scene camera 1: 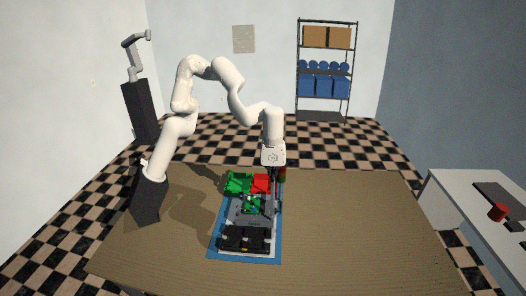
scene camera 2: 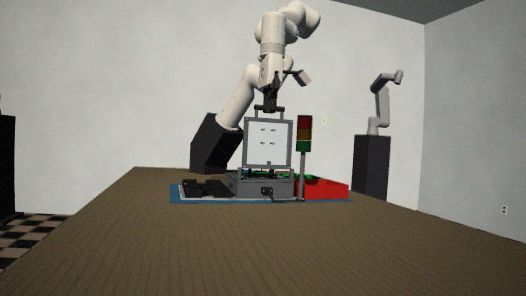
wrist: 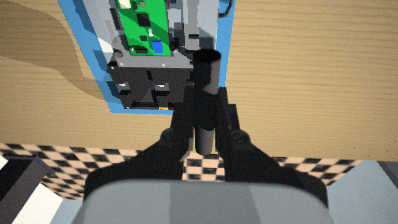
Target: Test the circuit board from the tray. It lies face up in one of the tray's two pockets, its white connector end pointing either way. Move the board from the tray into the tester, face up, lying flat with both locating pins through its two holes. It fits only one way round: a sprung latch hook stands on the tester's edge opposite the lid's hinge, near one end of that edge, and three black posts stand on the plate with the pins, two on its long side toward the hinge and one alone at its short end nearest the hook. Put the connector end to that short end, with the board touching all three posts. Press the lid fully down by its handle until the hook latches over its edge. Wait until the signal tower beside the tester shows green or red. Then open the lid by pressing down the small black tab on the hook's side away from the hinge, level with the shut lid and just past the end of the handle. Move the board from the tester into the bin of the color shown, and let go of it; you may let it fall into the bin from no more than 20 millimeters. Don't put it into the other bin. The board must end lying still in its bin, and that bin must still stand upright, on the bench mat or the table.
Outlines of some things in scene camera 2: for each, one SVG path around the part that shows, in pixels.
The gripper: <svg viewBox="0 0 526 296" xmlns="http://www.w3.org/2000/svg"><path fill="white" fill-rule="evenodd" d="M265 52L260 54L262 59L258 89L263 89L263 105L266 105L263 113L273 114L276 113L277 100L275 99L277 99L277 91L282 86L283 74L293 74L292 76L301 87L307 86L312 80L303 69L299 71L283 70L285 55L276 52Z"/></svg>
A red bin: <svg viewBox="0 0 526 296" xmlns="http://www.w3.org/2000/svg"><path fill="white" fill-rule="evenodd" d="M304 179L303 198L305 200L348 199L349 185L329 179ZM294 179L294 195L298 197L299 179Z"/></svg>
